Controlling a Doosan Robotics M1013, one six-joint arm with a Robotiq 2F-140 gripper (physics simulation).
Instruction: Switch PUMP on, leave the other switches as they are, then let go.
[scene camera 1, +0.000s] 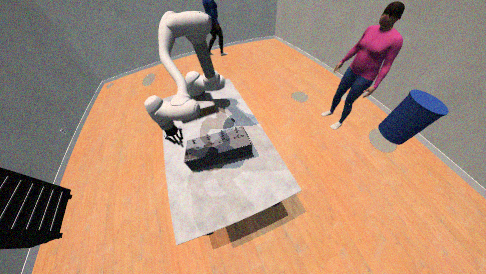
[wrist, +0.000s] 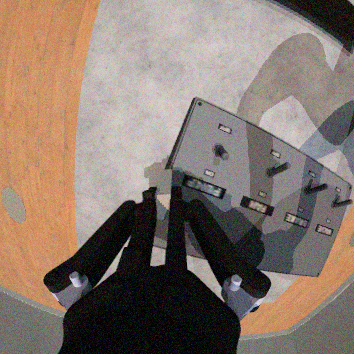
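Where they show: gripper, fingertip midpoint: (scene camera 1: 182, 146) (wrist: 166, 179); arm's base, origin of the base link: (scene camera 1: 197, 96).
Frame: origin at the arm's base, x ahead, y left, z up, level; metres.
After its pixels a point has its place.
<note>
The switch box (scene camera 1: 220, 159) @(x 0.802, y 0.150, z -0.030 m) (wrist: 197, 142) @(x 0.621, y -0.078, z -0.009 m) is a grey panel with levers in a row, standing on the table. The PUMP switch (wrist: 220, 151) @(x 0.613, y -0.045, z 0.026 m) is the lever at the box's left end in the wrist view, between two small labels, above a long nameplate (wrist: 204, 186) @(x 0.682, y -0.036, z 0.015 m) with blurred lettering. Which way this lever leans is hard to tell. The other levers (wrist: 278, 169) @(x 0.595, y 0.076, z 0.015 m) (wrist: 316, 188) @(x 0.588, y 0.194, z 0.014 m) (wrist: 342, 202) @(x 0.582, y 0.314, z 0.013 m) stand to its right. My gripper (scene camera 1: 181, 143) @(x 0.675, y -0.109, z 0.065 m) (wrist: 166, 179) @(x 0.675, y -0.109, z 0.065 m) is shut and empty. Its fingertips are at the box's left edge, apart from the PUMP lever.
The pale table (scene camera 1: 225, 192) @(x 1.035, y 0.138, z -0.096 m) (wrist: 120, 100) @(x 0.615, y -0.253, z -0.096 m) carries the box and the white arm (scene camera 1: 172, 65) @(x 0.500, y 0.019, z 0.583 m). A person in pink (scene camera 1: 372, 55) and a blue barrel (scene camera 1: 410, 120) stand to the right. Another person (scene camera 1: 214, 25) is behind the arm. A black slatted object (scene camera 1: 30, 210) is at left.
</note>
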